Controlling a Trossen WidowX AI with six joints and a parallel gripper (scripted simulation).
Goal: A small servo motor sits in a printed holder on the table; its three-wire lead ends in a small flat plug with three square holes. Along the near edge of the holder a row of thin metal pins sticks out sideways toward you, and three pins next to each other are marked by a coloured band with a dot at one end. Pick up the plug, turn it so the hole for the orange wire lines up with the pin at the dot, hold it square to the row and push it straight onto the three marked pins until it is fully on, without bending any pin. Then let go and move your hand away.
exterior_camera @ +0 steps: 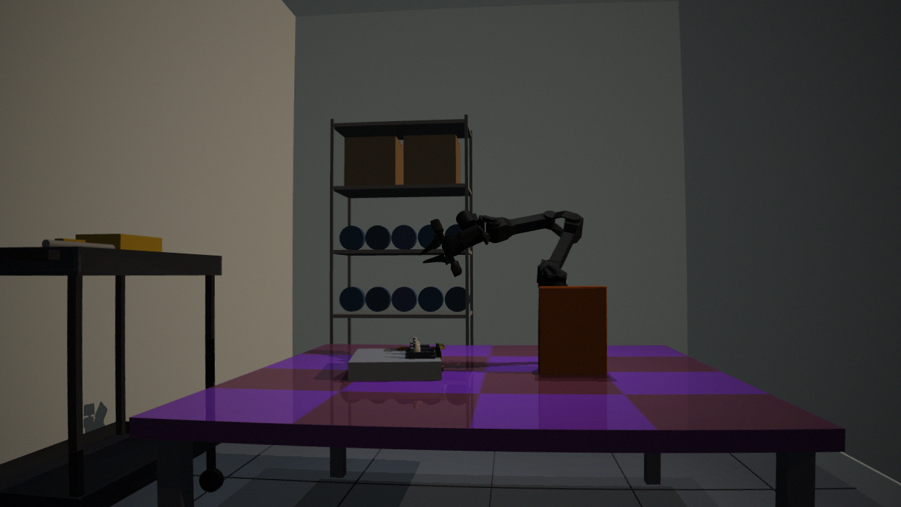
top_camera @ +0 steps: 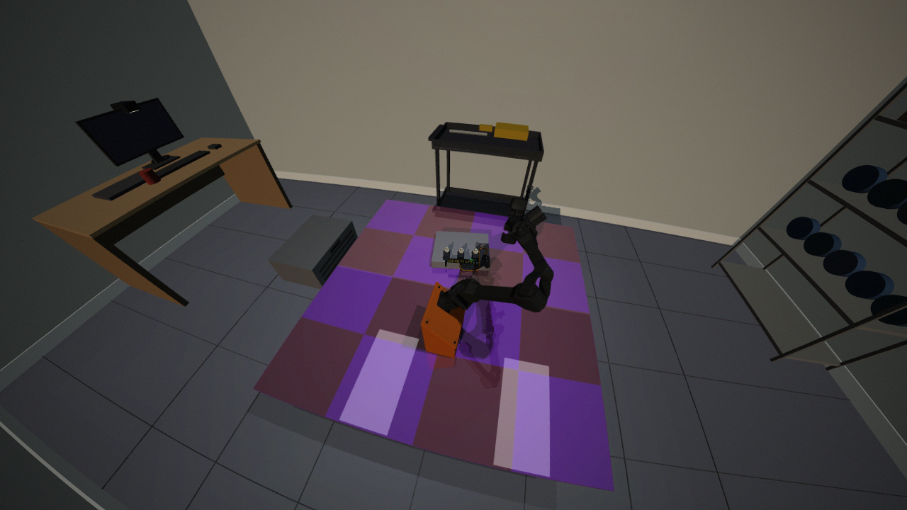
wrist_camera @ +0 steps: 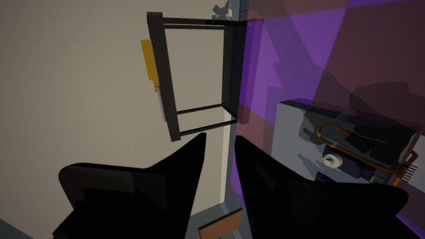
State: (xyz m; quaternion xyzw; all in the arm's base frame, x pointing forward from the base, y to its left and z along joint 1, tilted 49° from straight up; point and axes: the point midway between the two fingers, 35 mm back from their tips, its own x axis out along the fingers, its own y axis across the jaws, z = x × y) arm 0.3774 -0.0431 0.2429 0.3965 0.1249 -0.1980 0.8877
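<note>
Right now the green band is 6 cm behind my gripper tip, 15 cm to the left of it and 25 cm below it.
</note>
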